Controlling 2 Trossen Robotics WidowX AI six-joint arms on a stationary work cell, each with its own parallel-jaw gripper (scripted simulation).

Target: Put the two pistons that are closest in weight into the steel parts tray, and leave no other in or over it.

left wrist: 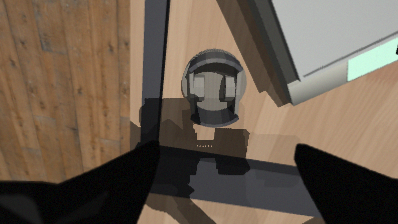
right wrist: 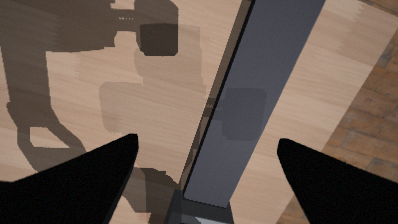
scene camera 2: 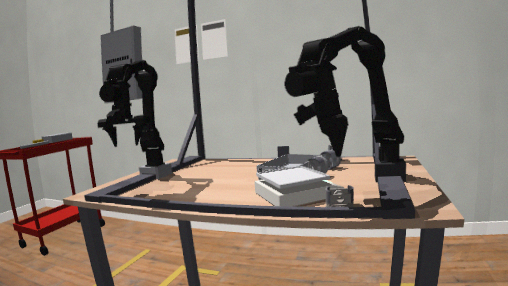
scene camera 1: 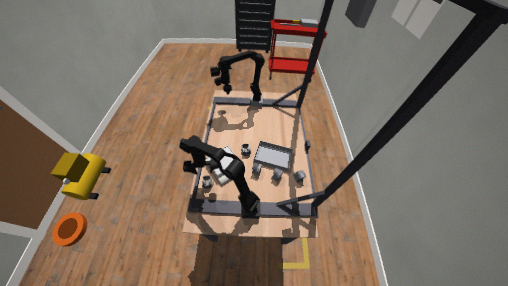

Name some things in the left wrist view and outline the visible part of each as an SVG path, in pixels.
My left gripper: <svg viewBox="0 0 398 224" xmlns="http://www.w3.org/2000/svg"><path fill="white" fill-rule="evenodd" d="M296 145L294 154L295 164L307 191L326 224L398 224L397 179L307 144ZM159 141L152 140L108 163L59 184L44 181L0 181L0 224L137 224L155 179L160 159Z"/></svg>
A white scale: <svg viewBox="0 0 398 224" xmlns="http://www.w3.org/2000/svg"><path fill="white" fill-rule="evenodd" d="M247 0L286 99L293 106L398 61L398 0Z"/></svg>
